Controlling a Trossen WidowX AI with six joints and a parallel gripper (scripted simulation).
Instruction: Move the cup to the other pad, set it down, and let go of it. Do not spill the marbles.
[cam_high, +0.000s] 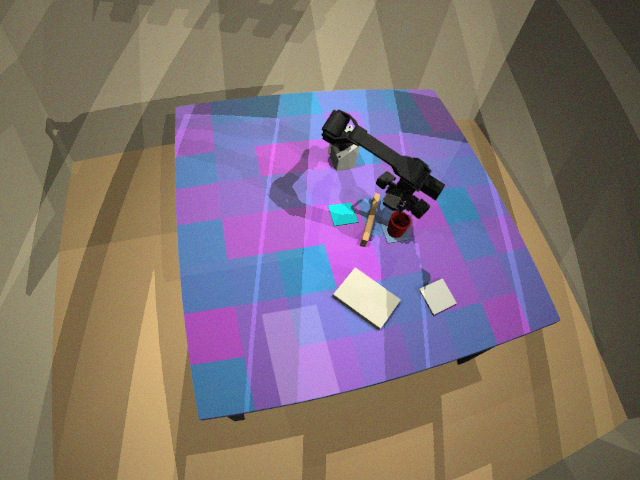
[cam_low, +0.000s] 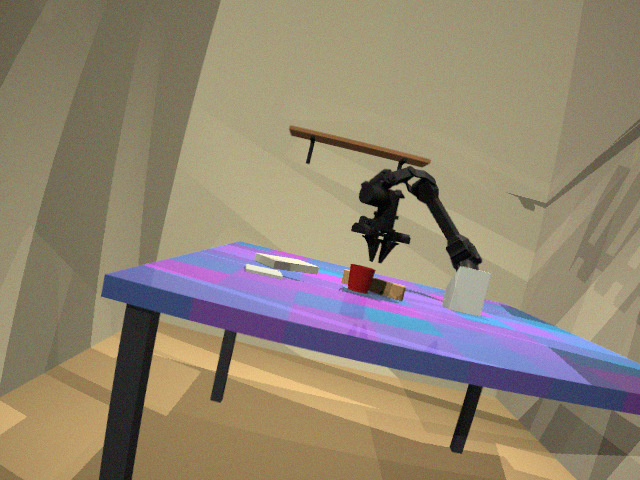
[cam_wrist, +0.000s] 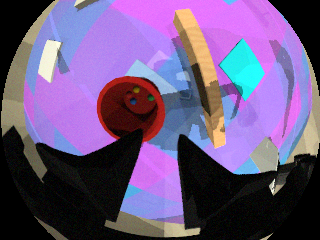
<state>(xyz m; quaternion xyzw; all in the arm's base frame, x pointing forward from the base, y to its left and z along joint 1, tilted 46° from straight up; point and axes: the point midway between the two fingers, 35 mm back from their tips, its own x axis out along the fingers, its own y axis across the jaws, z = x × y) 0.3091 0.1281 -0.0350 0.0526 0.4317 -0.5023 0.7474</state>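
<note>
Now: gripper tip 60 mm above the red cup, 30 mm short of it and 10 mm to the right of it. The rest, counted from my gripper tip: wooden bar: 80 mm below, 70 mm to the right, 10 mm behind; then teal pad: 160 mm to the right, 100 mm below, 60 mm behind; then pale blue pad: 100 mm below, 30 mm ahead, 20 mm to the left.
</note>
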